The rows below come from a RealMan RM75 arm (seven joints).
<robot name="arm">
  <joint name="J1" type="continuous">
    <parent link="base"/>
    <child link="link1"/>
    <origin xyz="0 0 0.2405"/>
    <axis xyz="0 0 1"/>
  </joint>
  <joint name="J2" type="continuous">
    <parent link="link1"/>
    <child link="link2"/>
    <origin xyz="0 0 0"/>
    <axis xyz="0 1 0"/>
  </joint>
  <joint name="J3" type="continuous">
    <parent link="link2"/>
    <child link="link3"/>
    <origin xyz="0 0 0.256"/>
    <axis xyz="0 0 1"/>
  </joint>
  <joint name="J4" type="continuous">
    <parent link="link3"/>
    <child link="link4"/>
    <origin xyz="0 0 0"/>
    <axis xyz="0 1 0"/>
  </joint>
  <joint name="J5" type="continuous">
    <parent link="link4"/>
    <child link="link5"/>
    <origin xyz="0 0 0.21"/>
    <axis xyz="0 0 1"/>
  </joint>
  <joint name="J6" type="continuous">
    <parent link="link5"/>
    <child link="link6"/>
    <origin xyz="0 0 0"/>
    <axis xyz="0 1 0"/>
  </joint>
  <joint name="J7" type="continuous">
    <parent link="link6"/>
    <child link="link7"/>
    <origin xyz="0 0 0.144"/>
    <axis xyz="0 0 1"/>
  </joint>
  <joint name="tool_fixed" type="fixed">
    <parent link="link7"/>
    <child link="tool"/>
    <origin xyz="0 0 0"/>
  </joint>
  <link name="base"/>
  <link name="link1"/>
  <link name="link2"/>
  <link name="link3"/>
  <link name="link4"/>
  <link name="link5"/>
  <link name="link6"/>
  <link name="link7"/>
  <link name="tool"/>
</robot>
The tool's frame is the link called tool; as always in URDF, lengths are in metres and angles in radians. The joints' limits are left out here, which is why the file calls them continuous.
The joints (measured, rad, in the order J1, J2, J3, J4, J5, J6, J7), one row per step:
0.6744, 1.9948, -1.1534, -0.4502, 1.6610, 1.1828, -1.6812
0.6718, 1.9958, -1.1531, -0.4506, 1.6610, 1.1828, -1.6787
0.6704, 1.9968, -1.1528, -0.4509, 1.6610, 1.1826, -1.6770
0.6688, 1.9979, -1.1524, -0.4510, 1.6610, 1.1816, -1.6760
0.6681, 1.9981, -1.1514, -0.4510, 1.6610, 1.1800, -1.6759
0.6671, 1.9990, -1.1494, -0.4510, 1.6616, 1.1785, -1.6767
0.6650, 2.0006, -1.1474, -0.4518, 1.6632, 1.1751, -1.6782
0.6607, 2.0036, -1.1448, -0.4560, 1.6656, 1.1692, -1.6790
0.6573, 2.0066, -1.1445, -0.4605, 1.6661, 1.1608, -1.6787
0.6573, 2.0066, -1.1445, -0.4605, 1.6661, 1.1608, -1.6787
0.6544, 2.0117, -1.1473, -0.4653, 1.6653, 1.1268, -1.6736
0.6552, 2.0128, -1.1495, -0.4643, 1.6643, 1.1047, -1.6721
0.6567, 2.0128, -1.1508, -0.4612, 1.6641, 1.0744, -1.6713
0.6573, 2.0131, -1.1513, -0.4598, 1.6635, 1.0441, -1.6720
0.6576, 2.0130, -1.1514, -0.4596, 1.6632, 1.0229, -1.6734
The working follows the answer.
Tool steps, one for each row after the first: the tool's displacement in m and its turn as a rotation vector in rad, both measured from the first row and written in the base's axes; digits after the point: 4 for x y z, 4 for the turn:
0.0007, -0.0007, -0.0003, -0.0012, 0.0020, -0.0044
0.0010, -0.0010, -0.0006, -0.0020, 0.0036, -0.0072
0.0015, -0.0014, -0.0010, -0.0020, 0.0047, -0.0102
0.0019, -0.0013, -0.0009, -0.0004, 0.0047, -0.0124
0.0022, -0.0013, -0.0009, 0.0020, 0.0060, -0.0146
0.0028, -0.0013, -0.0010, 0.0064, 0.0073, -0.0180
0.0034, -0.0012, -0.0010, 0.0139, 0.0097, -0.0232
0.0040, -0.0009, -0.0013, 0.0203, 0.0083, -0.0284
0.0040, -0.0009, -0.0013, 0.0203, 0.0083, -0.0284
0.0065, 0.0014, -0.0027, 0.0375, -0.0043, -0.0502
0.0083, 0.0033, -0.0032, 0.0481, -0.0153, -0.0632
0.0113, 0.0062, -0.0032, 0.0647, -0.0302, -0.0821
0.0144, 0.0090, -0.0028, 0.0831, -0.0457, -0.0996
0.0165, 0.0111, -0.0022, 0.0971, -0.0569, -0.1107

Tool pose at each row, in the base's axes (x y z in m, rotation vector in rad; rounded; the steps above come from the unrounded poses):
0.2200, 0.3921, -0.0247, -2.5965, 0.7510, 0.7506
0.2207, 0.3915, -0.0250, -2.5947, 0.7577, 0.7519
0.2210, 0.3911, -0.0254, -2.5935, 0.7620, 0.7531
0.2215, 0.3907, -0.0257, -2.5917, 0.7662, 0.7536
0.2219, 0.3908, -0.0256, -2.5890, 0.7679, 0.7532
0.2222, 0.3908, -0.0256, -2.5854, 0.7696, 0.7548
0.2228, 0.3908, -0.0257, -2.5793, 0.7718, 0.7564
0.2234, 0.3909, -0.0257, -2.5691, 0.7747, 0.7594
0.2240, 0.3912, -0.0261, -2.5608, 0.7770, 0.7573
0.2240, 0.3912, -0.0261, -2.5608, 0.7770, 0.7573
0.2264, 0.3935, -0.0274, -2.5354, 0.7901, 0.7371
0.2283, 0.3954, -0.0280, -2.5205, 0.7967, 0.7204
0.2313, 0.3983, -0.0279, -2.4974, 0.8055, 0.6982
0.2344, 0.4011, -0.0276, -2.4737, 0.8112, 0.6762
0.2365, 0.4032, -0.0270, -2.4568, 0.8130, 0.6608

